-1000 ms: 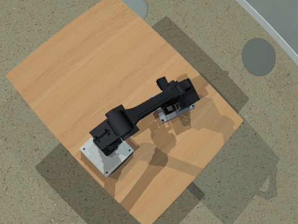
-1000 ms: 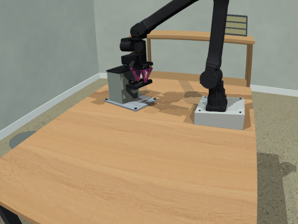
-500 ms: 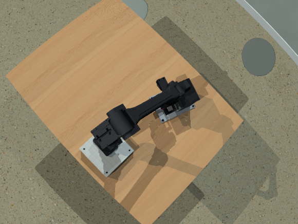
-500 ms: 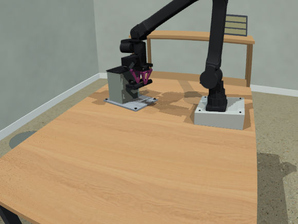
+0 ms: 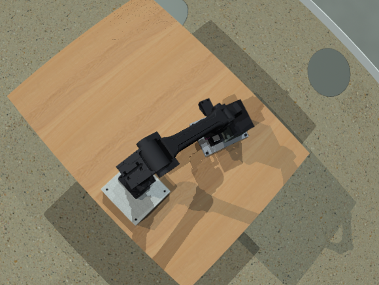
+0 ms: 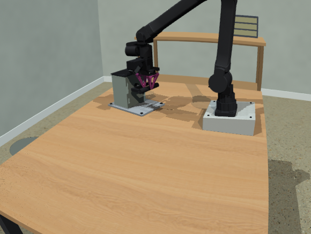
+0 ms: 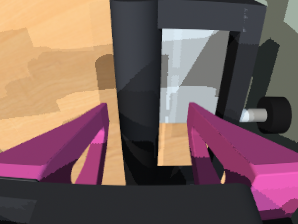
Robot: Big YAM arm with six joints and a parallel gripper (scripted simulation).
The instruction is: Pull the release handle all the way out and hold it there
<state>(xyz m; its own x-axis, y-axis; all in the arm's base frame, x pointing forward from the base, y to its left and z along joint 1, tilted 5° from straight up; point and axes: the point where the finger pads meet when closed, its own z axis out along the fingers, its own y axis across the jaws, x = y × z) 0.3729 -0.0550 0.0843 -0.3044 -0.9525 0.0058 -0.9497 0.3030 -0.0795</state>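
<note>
The release handle grip is 5 cm ahead of my hand, 2 cm to the right of it and 1 cm below it. Also, from my hand: grey baseplate 11 cm below, 9 cm ahead, 3 cm to the right.
</note>
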